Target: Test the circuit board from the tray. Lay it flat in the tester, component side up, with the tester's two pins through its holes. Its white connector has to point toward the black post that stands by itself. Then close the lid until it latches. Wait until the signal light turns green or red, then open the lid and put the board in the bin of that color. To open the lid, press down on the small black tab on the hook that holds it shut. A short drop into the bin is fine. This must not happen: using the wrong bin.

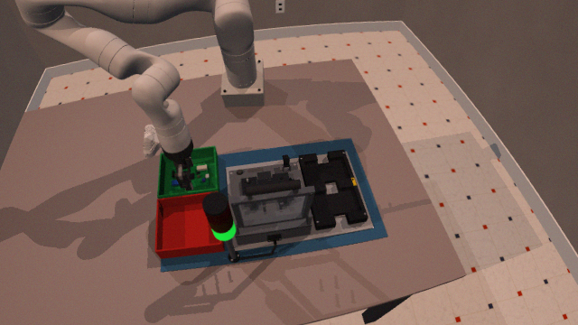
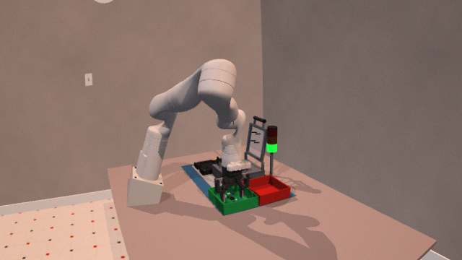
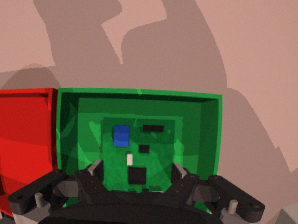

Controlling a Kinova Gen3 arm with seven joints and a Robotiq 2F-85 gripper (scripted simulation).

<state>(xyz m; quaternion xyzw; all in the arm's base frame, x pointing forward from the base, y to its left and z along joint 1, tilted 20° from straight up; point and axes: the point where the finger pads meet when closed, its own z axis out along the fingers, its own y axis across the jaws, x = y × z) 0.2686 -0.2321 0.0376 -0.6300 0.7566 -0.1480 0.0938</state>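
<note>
The green bin is 10 mm below my hand. Also, from my hand: red bin 150 mm ahead, 30 mm to the right, 10 mm below; green circuit board 10 mm below; tester lid 250 mm ahead, 160 mm above, 150 mm to the left.
</note>
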